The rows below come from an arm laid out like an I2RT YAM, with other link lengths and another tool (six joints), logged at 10 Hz.
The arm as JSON. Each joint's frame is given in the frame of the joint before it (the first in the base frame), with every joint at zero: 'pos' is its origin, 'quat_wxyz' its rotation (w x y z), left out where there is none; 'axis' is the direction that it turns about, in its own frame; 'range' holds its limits. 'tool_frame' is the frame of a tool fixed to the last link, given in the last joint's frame.
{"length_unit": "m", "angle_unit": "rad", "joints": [
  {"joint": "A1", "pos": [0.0, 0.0, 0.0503], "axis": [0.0, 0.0, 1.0], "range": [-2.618, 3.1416]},
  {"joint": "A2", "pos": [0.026, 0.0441, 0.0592], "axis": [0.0, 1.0, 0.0], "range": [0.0, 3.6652]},
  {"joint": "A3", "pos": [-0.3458, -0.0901, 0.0], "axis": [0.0, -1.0, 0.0], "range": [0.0, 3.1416]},
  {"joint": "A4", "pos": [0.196, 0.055, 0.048], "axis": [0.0, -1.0, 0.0], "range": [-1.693, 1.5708]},
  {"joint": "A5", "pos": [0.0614, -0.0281, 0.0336], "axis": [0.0, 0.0, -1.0], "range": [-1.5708, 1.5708]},
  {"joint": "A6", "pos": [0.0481, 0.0, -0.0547], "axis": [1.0, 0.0, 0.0], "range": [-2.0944, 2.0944]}
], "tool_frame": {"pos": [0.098, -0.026, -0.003], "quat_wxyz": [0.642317, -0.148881, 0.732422, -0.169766]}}
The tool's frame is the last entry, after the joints.
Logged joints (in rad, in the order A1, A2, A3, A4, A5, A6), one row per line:
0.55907 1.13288 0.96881 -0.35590 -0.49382 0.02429
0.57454 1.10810 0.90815 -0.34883 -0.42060 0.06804
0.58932 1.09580 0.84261 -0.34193 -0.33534 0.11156
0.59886 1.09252 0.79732 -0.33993 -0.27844 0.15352
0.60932 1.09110 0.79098 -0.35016 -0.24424 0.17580
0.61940 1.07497 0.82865 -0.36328 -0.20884 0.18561
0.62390 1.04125 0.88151 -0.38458 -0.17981 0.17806
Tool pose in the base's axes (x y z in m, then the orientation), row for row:
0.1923 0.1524 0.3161 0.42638 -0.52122 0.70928 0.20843
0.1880 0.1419 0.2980 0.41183 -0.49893 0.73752 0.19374
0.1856 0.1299 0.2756 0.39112 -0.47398 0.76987 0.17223
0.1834 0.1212 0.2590 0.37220 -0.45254 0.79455 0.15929
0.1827 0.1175 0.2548 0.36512 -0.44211 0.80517 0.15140
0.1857 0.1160 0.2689 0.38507 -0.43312 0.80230 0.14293
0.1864 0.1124 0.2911 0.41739 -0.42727 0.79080 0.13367
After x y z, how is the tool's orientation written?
As a quaternion, w x y z.
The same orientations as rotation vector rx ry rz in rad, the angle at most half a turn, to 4 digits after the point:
-1.3026 1.7726 0.5209
-1.2553 1.8555 0.4874
-1.2040 1.9557 0.4375
-1.1598 2.0364 0.4083
-1.1369 2.0706 0.3893
-1.1034 2.0438 0.3641
-1.0722 1.9845 0.3354

